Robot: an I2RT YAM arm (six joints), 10 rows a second.
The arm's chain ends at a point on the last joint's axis. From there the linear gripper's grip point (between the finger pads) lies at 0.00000 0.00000 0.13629 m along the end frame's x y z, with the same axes.
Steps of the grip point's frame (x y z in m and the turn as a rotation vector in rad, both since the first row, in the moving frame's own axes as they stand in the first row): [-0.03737, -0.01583, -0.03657, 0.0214, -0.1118, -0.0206]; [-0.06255, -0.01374, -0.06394, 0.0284, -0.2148, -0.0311]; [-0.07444, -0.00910, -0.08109, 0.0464, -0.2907, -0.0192]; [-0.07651, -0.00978, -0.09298, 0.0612, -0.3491, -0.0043]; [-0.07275, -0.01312, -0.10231, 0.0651, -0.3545, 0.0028]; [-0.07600, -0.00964, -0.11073, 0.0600, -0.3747, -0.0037]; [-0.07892, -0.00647, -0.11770, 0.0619, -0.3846, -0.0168]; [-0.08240, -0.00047, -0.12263, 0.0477, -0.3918, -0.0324]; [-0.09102, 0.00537, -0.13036, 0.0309, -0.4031, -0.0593]
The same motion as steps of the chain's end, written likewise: [-0.02214, -0.01308, -0.03569, 0.0214, -0.1118, -0.0206]; [-0.03345, -0.01035, -0.06075, 0.0284, -0.2148, -0.0311]; [-0.03533, -0.00325, -0.07523, 0.0464, -0.2907, -0.0192]; [-0.02990, -0.00171, -0.08451, 0.0612, -0.3491, -0.0043]; [-0.02549, -0.00437, -0.09355, 0.0651, -0.3545, 0.0028]; [-0.02613, -0.00175, -0.10103, 0.0600, -0.3747, -0.0037]; [-0.02775, 0.00132, -0.10749, 0.0619, -0.3846, -0.0168]; [-0.03028, 0.00501, -0.11215, 0.0477, -0.3918, -0.0324]; [-0.03747, 0.00786, -0.11938, 0.0309, -0.4031, -0.0593]
